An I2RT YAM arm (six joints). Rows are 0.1 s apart.
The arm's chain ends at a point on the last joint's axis. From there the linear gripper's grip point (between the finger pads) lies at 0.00 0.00 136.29 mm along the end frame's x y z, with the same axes.
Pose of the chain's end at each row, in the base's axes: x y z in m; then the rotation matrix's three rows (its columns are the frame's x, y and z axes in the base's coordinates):
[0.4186, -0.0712, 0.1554], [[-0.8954, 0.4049, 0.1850], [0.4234, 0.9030, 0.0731], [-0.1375, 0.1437, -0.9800]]
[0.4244, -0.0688, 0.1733], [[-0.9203, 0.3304, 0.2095], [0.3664, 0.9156, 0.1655], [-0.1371, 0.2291, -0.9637]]
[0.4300, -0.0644, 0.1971], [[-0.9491, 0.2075, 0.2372], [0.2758, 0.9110, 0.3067], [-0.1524, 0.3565, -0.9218]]
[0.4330, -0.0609, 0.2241], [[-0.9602, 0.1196, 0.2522], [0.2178, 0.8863, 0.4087], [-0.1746, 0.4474, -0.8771]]
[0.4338, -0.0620, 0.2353], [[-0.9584, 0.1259, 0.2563], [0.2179, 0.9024, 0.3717], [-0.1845, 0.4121, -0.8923]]
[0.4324, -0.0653, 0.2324], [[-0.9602, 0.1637, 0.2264], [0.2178, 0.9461, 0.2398], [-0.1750, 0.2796, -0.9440]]
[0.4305, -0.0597, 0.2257], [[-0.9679, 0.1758, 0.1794], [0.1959, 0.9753, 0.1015], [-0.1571, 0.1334, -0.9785]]
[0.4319, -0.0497, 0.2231], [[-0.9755, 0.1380, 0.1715], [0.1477, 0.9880, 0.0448], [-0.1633, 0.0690, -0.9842]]
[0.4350, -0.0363, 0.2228], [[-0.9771, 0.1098, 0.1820], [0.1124, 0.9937, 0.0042], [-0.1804, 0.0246, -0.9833]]
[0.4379, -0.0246, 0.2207], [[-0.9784, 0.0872, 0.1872], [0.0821, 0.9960, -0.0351], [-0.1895, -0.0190, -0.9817]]
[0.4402, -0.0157, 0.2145], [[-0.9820, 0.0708, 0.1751], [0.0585, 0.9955, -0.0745], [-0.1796, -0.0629, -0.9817]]
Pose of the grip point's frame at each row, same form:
[0.4438, -0.0612, 0.0218], [[-0.8954, 0.4049, 0.1850], [0.4234, 0.9030, 0.0731], [-0.1375, 0.1437, -0.9800]]
[0.4530, -0.0462, 0.0420], [[-0.9203, 0.3304, 0.2095], [0.3664, 0.9156, 0.1655], [-0.1371, 0.2291, -0.9637]]
[0.4623, -0.0226, 0.0715], [[-0.9491, 0.2075, 0.2372], [0.2758, 0.9110, 0.3067], [-0.1524, 0.3565, -0.9218]]
[0.4674, -0.0052, 0.1046], [[-0.9602, 0.1196, 0.2522], [0.2178, 0.8863, 0.4087], [-0.1746, 0.4474, -0.8771]]
[0.4687, -0.0113, 0.1137], [[-0.9584, 0.1259, 0.2563], [0.2179, 0.9024, 0.3717], [-0.1845, 0.4121, -0.8923]]
[0.4633, -0.0326, 0.1037], [[-0.9602, 0.1637, 0.2264], [0.2178, 0.9461, 0.2398], [-0.1750, 0.2796, -0.9440]]
[0.4550, -0.0459, 0.0923], [[-0.9679, 0.1758, 0.1794], [0.1959, 0.9753, 0.1015], [-0.1571, 0.1334, -0.9785]]
[0.4553, -0.0436, 0.0890], [[-0.9755, 0.1380, 0.1715], [0.1477, 0.9880, 0.0448], [-0.1633, 0.0690, -0.9842]]
[0.4598, -0.0357, 0.0888], [[-0.9771, 0.1098, 0.1820], [0.1124, 0.9937, 0.0042], [-0.1804, 0.0246, -0.9833]]
[0.4634, -0.0294, 0.0869], [[-0.9784, 0.0872, 0.1872], [0.0821, 0.9960, -0.0351], [-0.1895, -0.0190, -0.9817]]
[0.4641, -0.0259, 0.0807], [[-0.9820, 0.0708, 0.1751], [0.0585, 0.9955, -0.0745], [-0.1796, -0.0629, -0.9817]]

